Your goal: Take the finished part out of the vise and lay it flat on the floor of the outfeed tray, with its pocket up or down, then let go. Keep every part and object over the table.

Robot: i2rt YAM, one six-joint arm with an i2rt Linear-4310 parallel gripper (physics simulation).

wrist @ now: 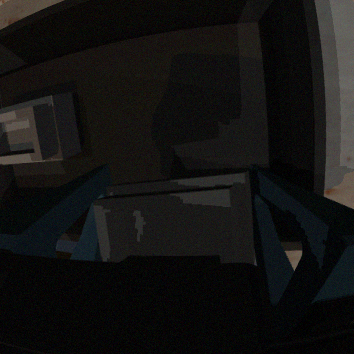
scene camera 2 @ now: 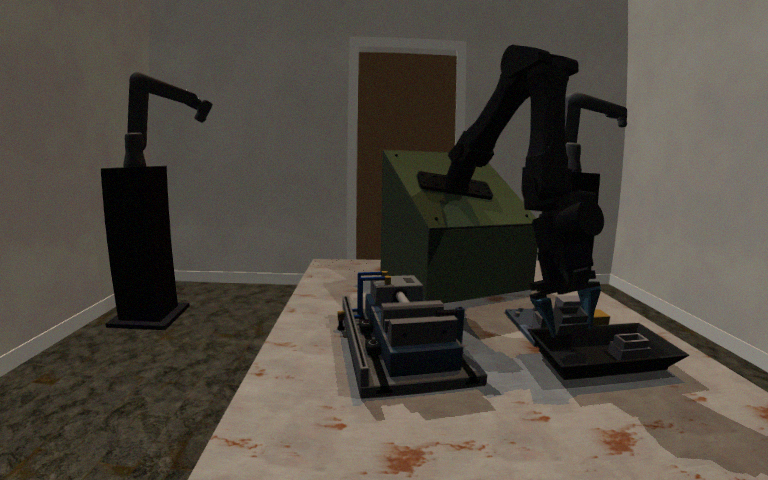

The gripper shows in the wrist view and in scene camera 2. The same spot on the gripper: (scene camera 2: 588,292) is (wrist: 39,253).
